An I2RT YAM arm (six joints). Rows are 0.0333 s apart.
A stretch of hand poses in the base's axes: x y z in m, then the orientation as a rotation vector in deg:
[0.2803 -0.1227 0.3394 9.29 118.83 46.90]
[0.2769 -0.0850 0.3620 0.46 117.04 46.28]
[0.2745 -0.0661 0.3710 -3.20 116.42 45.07]
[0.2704 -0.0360 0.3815 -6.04 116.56 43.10]
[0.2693 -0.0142 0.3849 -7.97 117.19 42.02]
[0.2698 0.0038 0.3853 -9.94 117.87 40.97]
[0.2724 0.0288 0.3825 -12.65 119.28 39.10]
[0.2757 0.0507 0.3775 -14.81 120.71 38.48]
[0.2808 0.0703 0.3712 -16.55 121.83 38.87]
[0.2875 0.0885 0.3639 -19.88 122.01 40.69]
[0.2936 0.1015 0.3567 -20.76 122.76 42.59]
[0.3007 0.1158 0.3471 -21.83 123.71 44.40]
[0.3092 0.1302 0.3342 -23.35 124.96 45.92]
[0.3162 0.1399 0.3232 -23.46 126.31 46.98]
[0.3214 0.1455 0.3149 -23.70 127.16 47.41]
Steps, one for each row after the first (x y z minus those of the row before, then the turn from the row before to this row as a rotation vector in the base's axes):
[-0.0034 0.0377 0.0226 -3.18 -4.30 5.13]
[-0.0024 0.0189 0.0090 -2.01 -1.77 1.79]
[-0.0041 0.0301 0.0105 -2.43 -0.99 1.06]
[-0.0011 0.0218 0.0034 -1.63 -0.09 0.94]
[0.0005 0.0180 0.0004 -1.63 -0.02 1.00]
[0.0026 0.0250 -0.0028 -2.66 0.36 1.26]
[0.0033 0.0219 -0.0050 -1.62 0.83 1.41]
[0.0051 0.0196 -0.0063 -0.70 0.90 1.50]
[0.0067 0.0182 -0.0073 -0.05 0.25 3.11]
[0.0061 0.0130 -0.0072 0.67 1.16 1.45]
[0.0071 0.0143 -0.0096 0.47 1.31 1.56]
[0.0085 0.0144 -0.0129 0.03 1.44 1.78]
[0.0070 0.0097 -0.0110 0.14 1.56 0.61]
[0.0052 0.0056 -0.0083 -0.11 0.88 0.42]

